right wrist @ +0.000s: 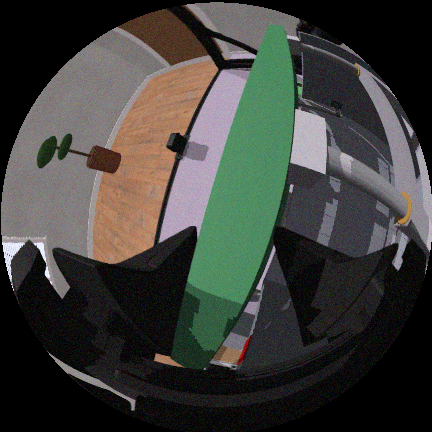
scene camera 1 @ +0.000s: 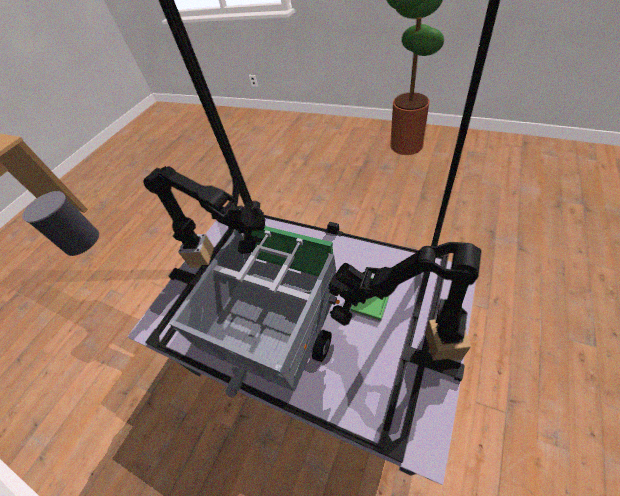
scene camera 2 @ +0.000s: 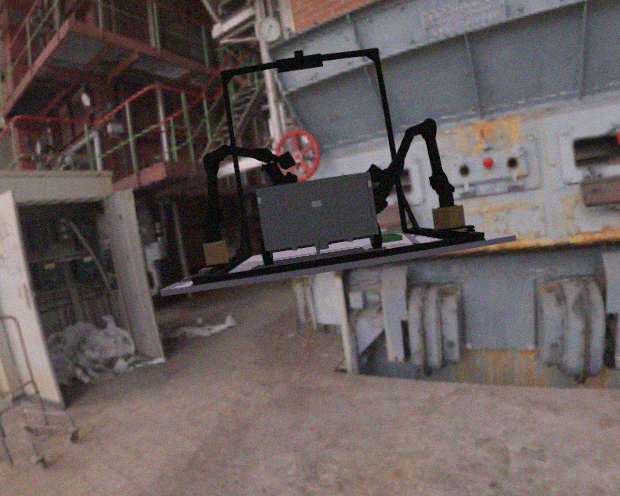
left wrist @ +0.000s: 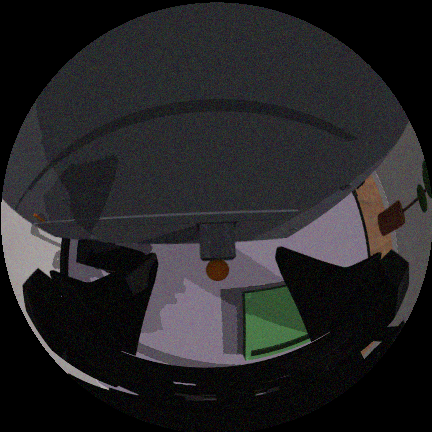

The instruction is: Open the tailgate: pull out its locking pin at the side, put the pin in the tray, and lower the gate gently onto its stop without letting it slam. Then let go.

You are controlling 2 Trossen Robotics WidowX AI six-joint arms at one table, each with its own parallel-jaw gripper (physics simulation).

My left gripper is open and holds nothing. My right gripper is part open and touches a grey truck bed.
